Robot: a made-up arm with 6 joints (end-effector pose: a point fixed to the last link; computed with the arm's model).
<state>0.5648 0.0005 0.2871 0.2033 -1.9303 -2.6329</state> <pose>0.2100 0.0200 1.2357 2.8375 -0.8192 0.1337</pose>
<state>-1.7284 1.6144 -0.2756 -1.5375 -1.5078 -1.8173</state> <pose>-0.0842 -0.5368 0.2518 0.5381 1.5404 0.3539</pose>
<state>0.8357 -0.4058 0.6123 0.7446 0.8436 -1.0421</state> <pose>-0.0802 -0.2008 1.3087 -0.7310 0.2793 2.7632</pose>
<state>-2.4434 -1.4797 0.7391 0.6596 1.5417 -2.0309</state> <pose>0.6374 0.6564 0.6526 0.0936 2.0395 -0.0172</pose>
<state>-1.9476 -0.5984 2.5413 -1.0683 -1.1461 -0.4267</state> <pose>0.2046 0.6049 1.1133 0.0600 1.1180 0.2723</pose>
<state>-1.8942 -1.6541 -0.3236 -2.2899 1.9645 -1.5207</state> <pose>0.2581 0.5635 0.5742 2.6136 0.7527 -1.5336</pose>
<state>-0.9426 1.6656 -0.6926 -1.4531 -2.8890 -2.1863</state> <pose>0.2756 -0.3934 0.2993 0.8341 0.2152 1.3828</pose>
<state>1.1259 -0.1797 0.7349 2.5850 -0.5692 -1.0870</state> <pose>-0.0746 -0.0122 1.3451 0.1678 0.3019 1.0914</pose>
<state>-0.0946 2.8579 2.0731 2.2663 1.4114 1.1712</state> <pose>0.4387 0.0070 -0.3799 -2.0616 1.0397 0.8700</pose>
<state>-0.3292 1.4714 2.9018 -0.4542 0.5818 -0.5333</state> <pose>0.7477 -0.3117 0.7320 -0.4290 -0.3695 2.1644</pose>
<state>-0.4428 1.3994 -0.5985 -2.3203 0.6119 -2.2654</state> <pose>0.5412 -0.1542 0.3980 -0.2320 -2.1905 0.2320</pose>
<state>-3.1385 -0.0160 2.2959 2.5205 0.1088 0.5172</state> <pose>0.2279 -0.0288 1.2777 0.5869 0.4399 1.5882</pose>
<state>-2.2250 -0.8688 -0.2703 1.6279 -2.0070 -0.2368</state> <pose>0.2740 0.3534 1.0732 -1.3866 1.8564 1.8873</pose>
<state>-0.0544 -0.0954 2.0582 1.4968 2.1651 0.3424</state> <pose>-0.2699 0.0181 1.3207 -2.0839 -0.7295 -0.8128</pose>
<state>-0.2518 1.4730 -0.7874 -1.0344 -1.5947 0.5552</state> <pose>0.5109 -0.1614 0.4197 -1.2211 -0.0594 0.2006</pose>
